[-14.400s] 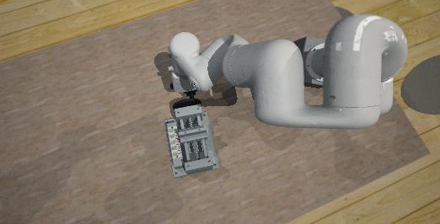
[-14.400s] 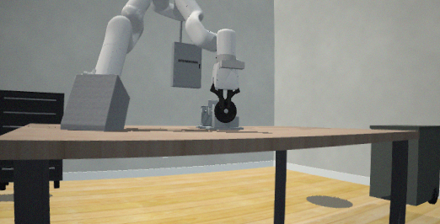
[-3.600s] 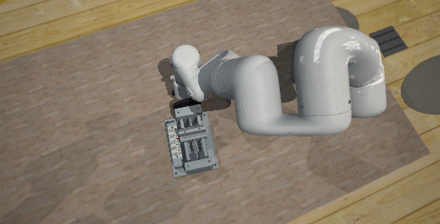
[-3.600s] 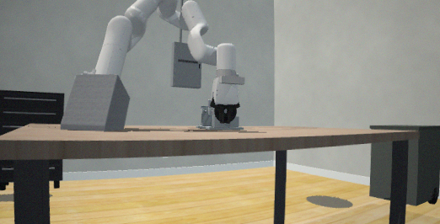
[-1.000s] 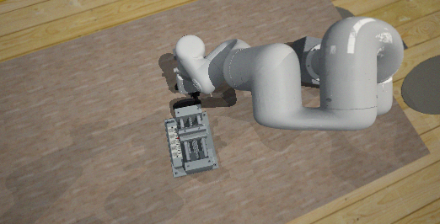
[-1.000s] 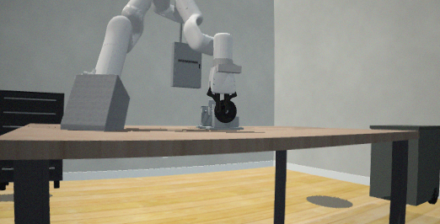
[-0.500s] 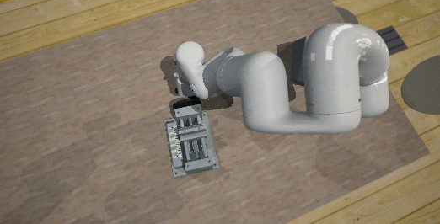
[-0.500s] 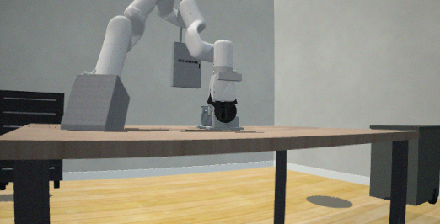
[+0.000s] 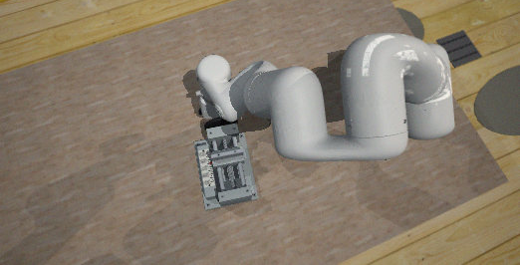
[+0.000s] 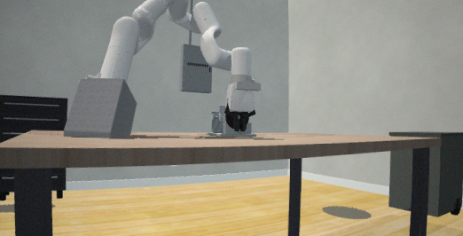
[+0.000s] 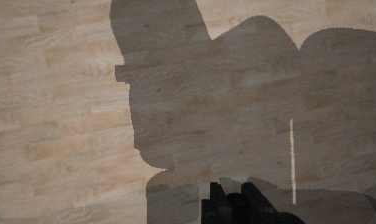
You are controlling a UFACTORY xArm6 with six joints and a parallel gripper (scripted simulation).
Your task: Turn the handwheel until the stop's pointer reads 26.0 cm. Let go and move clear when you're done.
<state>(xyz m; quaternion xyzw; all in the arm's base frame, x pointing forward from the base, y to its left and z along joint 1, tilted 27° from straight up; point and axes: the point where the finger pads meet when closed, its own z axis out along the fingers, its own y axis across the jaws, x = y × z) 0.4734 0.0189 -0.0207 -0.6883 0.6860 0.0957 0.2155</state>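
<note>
Right now the stop carriage is 140 mm to the left of my hand, 50 mm above it and 10 mm ahead of it. From my hand the other things lie so: handwheel: 20 mm to the left, 10 mm above.
</note>
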